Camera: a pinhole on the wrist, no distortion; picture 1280 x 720 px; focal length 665.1 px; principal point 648.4 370.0 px. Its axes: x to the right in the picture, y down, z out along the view. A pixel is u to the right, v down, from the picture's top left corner.
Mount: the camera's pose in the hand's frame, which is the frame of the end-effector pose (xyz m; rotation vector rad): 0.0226 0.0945 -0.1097 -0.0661 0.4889 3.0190
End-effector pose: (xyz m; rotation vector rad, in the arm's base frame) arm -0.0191 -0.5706 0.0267 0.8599 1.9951 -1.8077
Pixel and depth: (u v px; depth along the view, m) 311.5 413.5 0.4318
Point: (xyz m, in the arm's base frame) -0.1278 -0.8296 -0.3051
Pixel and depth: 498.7 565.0 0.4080
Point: -0.0769 -0.8599 -0.1585
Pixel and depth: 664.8 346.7 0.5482
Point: 0.0975 -0.9589 -0.2576
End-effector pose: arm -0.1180 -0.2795 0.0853 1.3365 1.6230 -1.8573
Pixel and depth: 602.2 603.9 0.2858
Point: -0.1457 -0.4723 -0.0047
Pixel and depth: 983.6 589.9 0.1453
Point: -0.0291 -0.3628 0.0700
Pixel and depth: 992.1 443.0 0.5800
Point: 0.0261 -0.8446 0.1434
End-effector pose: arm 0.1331 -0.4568 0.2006 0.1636 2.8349 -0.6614
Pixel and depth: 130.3 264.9 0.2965
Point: -0.0402 -0.3264 -0.0989
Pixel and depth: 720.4 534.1 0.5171
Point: 0.2937 -0.5207 -0.2092
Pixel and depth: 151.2 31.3 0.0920
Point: 0.0629 -0.2913 0.1383
